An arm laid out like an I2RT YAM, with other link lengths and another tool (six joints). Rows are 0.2 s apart.
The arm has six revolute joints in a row. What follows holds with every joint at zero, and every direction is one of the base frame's. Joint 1 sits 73.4 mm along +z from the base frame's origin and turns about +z. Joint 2 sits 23 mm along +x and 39 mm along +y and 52.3 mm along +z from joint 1 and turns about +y. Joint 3 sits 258.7 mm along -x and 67.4 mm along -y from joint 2 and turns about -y. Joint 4 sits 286.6 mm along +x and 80.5 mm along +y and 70.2 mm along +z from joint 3 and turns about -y. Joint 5 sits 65.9 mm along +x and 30.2 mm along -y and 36 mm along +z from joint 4 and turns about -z. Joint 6 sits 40.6 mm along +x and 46.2 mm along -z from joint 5 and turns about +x. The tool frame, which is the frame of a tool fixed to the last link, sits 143 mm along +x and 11 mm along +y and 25 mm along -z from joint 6; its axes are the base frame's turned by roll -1.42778, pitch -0.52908 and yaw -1.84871 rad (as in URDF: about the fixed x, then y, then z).
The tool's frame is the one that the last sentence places.
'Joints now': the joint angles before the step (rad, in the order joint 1, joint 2, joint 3, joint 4, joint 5, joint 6). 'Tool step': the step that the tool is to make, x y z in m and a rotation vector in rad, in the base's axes. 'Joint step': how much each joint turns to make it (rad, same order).
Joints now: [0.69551, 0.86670, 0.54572, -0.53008, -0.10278, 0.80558]
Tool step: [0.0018, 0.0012, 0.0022, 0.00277, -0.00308, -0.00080]
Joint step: [-0.00088, 0.00625, 0.00808, 0.00231, -0.00017, 0.00004]
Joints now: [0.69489, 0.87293, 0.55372, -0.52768, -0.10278, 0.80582]
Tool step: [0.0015, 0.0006, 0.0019, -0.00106, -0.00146, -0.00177]
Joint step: [-0.00029, 0.00654, 0.00936, -0.00238, 0.00229, -0.00005]
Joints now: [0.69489, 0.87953, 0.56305, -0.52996, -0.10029, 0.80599]
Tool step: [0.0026, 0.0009, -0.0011, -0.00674, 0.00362, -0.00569]
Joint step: [0.00036, 0.01982, 0.00905, 0.00393, 0.00614, 0.00267]
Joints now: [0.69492, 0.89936, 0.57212, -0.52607, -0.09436, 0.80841]
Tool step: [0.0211, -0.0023, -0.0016, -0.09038, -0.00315, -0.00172]
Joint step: [-0.02161, 0.12612, 0.09349, -0.02654, 0.04304, -0.06124]
